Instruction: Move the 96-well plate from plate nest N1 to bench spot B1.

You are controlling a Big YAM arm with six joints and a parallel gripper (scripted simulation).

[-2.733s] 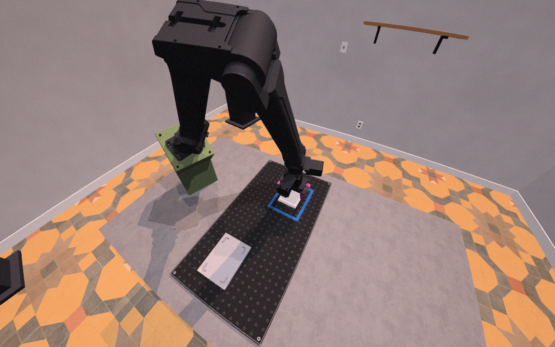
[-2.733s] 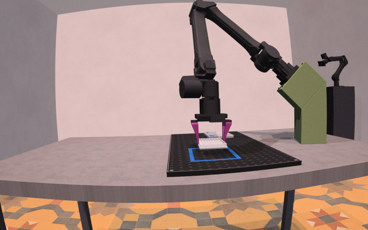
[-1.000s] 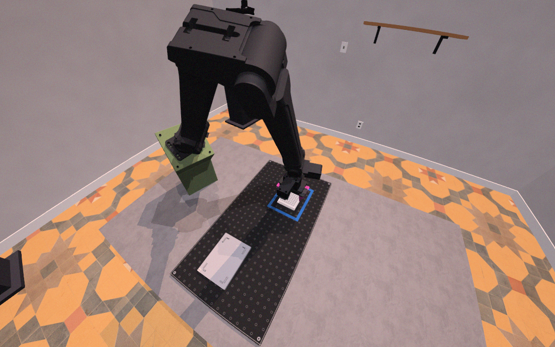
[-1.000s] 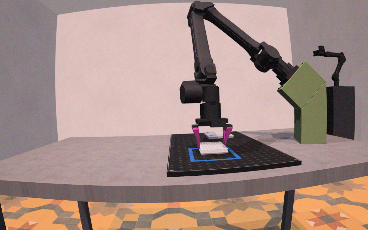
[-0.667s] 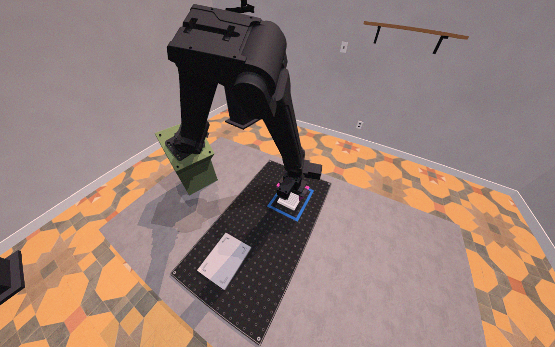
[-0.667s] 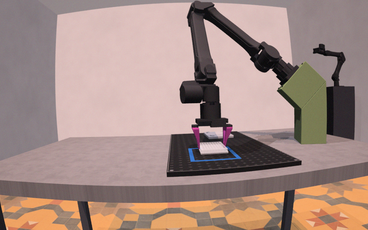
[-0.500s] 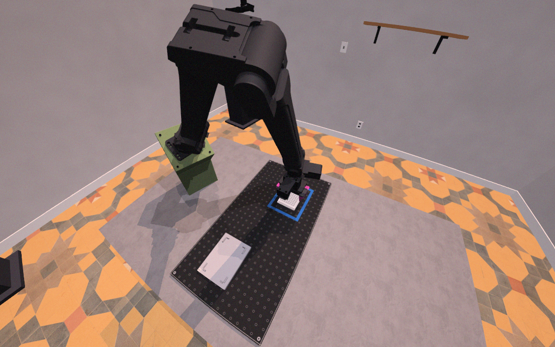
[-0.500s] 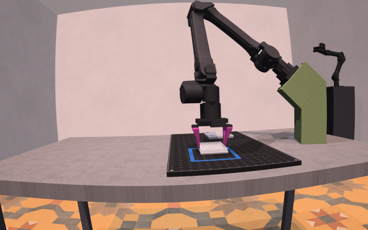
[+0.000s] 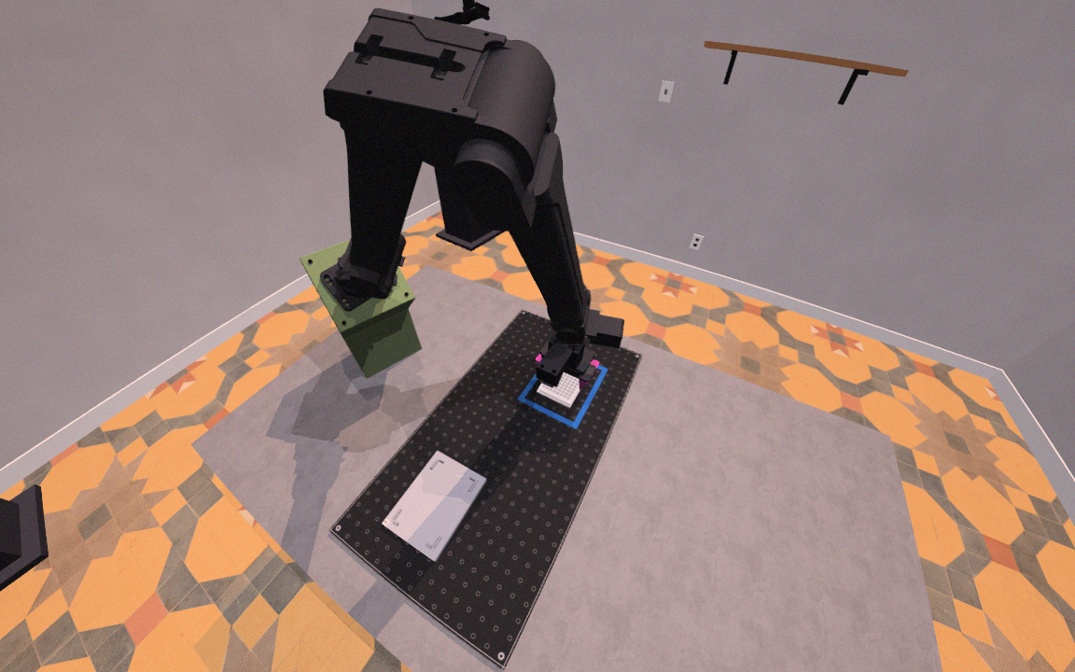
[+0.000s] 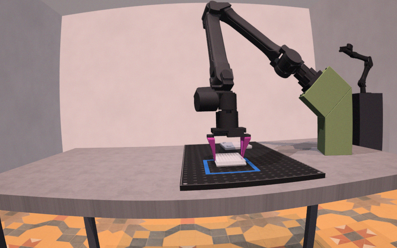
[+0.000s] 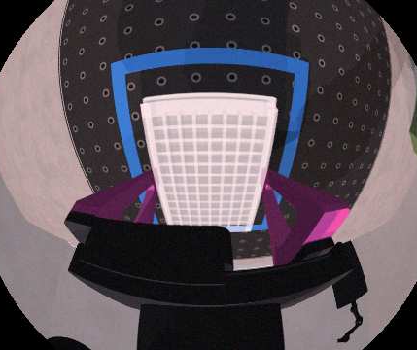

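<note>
Right now the white 96-well plate is 1 cm below my hand. Round my hand: grey plate nest N1: 5 cm behind, 37 cm to the right, 2 cm below.
</note>
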